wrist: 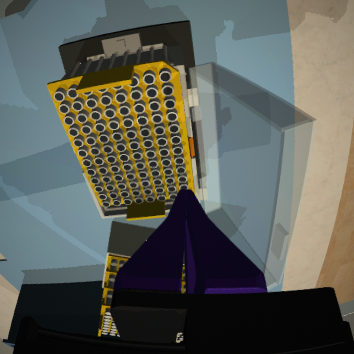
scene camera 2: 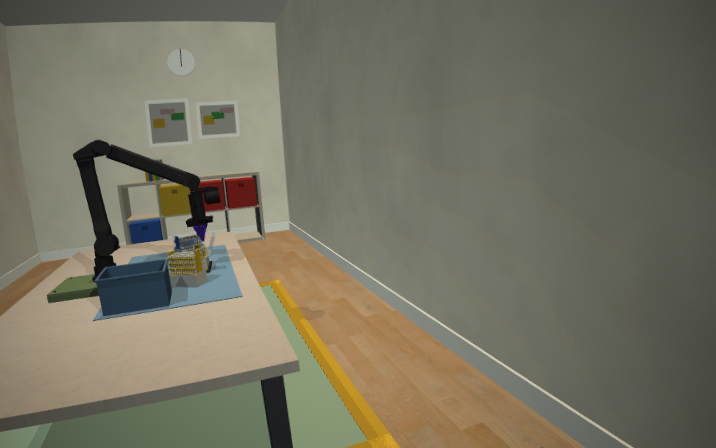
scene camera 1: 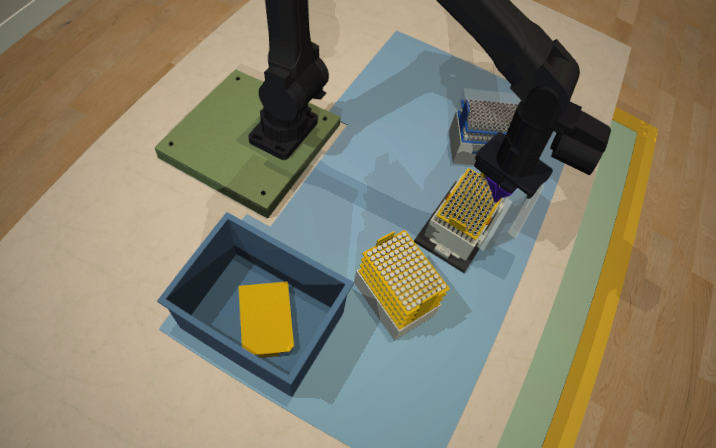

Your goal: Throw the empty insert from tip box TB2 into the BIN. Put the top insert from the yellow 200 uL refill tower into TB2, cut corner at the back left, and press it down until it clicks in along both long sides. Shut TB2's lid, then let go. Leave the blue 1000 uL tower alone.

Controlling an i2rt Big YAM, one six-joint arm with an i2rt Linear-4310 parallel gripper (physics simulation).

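Note:
The tip box TB2 point(scene camera 1: 455, 244) stands with its clear lid point(scene camera 1: 522, 216) point(wrist: 250, 145) open to the right. A yellow insert with tips point(scene camera 1: 468, 203) point(wrist: 125, 135) sits in it, its cut corner at the far end on the lid side. Tips show below the insert's edge at both short ends; whether it is clicked in, I cannot tell. My gripper point(scene camera 1: 497, 200) point(scene camera 2: 201, 240) point(wrist: 184, 197) is shut and empty at the insert's lid-side edge; contact is unclear. The emptied insert point(scene camera 1: 265, 316) lies in the bin point(scene camera 1: 227, 348) point(scene camera 2: 134, 295). The yellow refill tower point(scene camera 1: 403, 274) point(scene camera 2: 184, 262) stands near TB2.
The blue tower point(scene camera 1: 488, 116) point(scene camera 2: 188, 241) stands behind TB2, partly hidden by the arm in scene camera 1. The arm's green base plate point(scene camera 1: 211, 137) point(scene camera 2: 71, 287) is at the left. The raised lid panel stands out on TB2's right, close to the gripper.

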